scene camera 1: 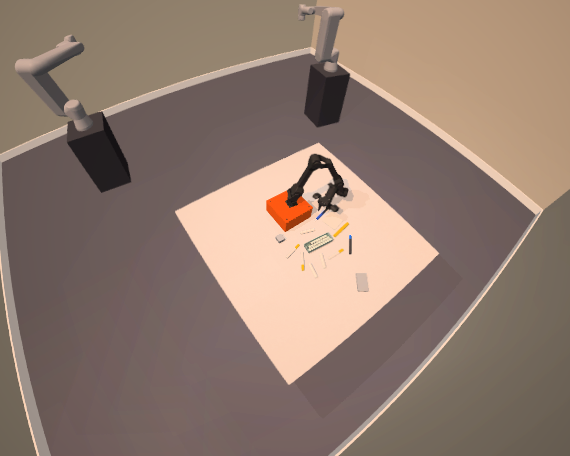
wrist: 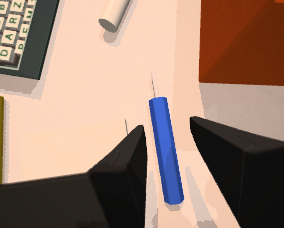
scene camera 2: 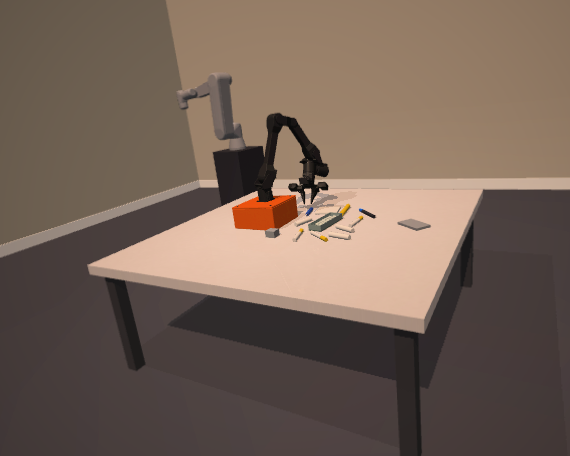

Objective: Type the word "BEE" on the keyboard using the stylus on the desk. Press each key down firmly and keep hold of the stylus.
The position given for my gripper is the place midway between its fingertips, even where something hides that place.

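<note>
My gripper [wrist: 166,127] is visible to me, and along with the gripper I see a blue stylus [wrist: 171,182].
</note>
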